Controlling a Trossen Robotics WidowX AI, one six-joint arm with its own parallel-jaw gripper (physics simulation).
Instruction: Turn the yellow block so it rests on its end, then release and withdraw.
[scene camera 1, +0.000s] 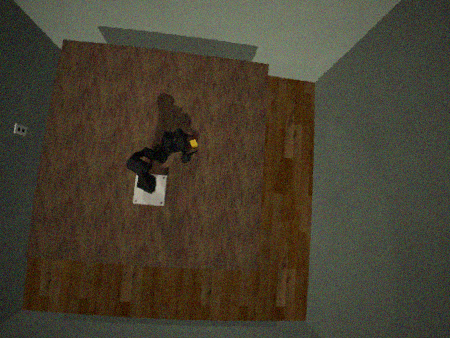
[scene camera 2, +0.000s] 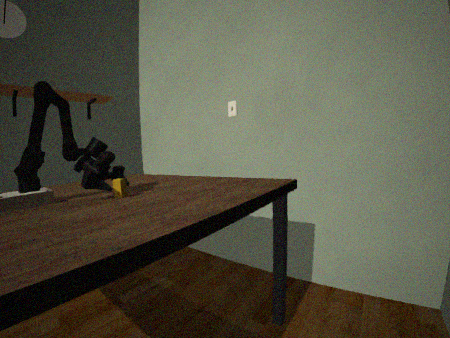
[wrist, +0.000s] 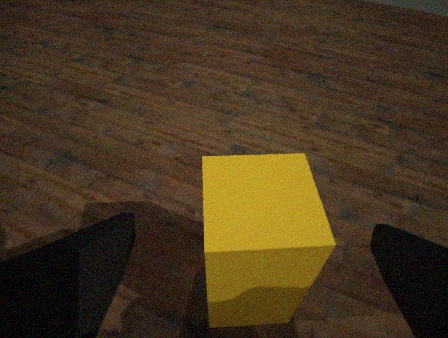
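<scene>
The yellow block (scene camera 1: 194, 143) (scene camera 2: 120, 188) (wrist: 265, 205) stands upright on its end on the wooden table. In scene camera 2 it looks taller than wide, and the wrist view shows its square top and the shaded side facing the arm. My gripper (scene camera 1: 191, 147) (scene camera 2: 116, 182) (wrist: 255, 230) is open, with one finger on each side of the block. In the wrist view a gap shows between each finger and the block, with the wider gap on the left. The block's foot is partly in shadow.
The table (scene camera 1: 215, 215) (scene camera 2: 165, 210) carries the arm's white base plate (scene camera 1: 150, 199) (scene camera 2: 42, 197). The arm rises from that plate and bends down to the block. Walls stand around the table, and a wall shelf (scene camera 2: 75, 96) shows behind the arm.
</scene>
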